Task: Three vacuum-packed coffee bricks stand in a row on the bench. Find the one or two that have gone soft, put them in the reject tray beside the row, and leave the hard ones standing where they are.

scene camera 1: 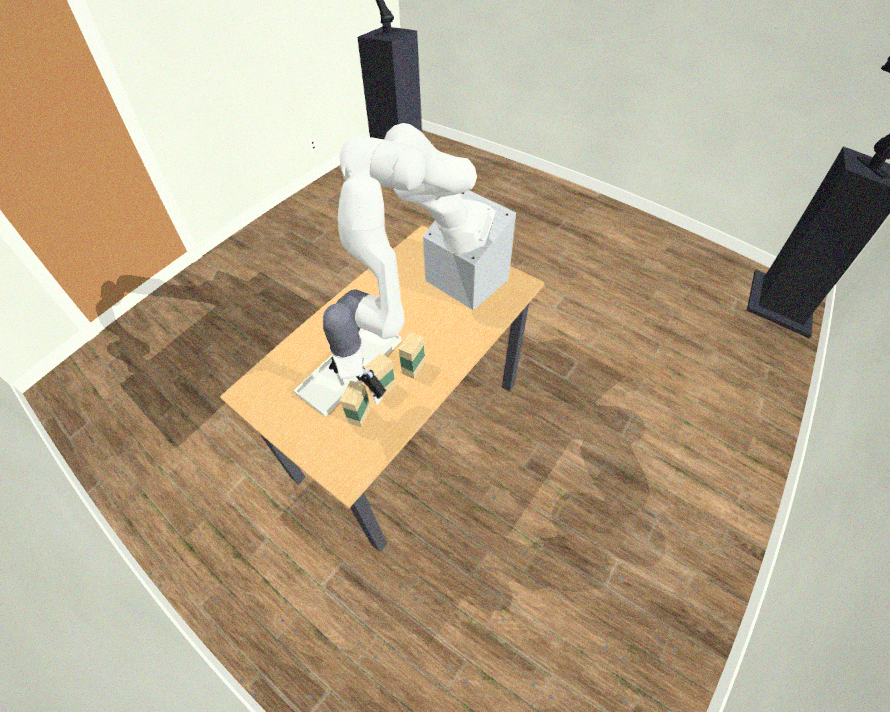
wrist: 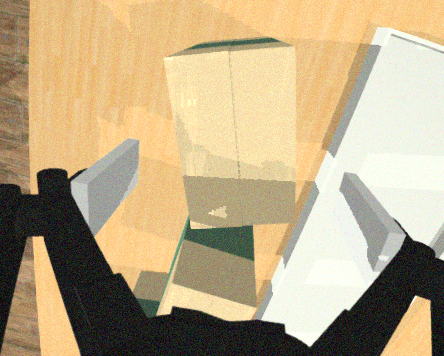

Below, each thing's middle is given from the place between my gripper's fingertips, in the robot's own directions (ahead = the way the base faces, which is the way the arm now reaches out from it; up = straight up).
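The white reject tray (scene camera 1: 321, 390) is what I measure my hand from: my hand is 150 mm to the left of the tray, 100 mm past it and 80 mm above it.
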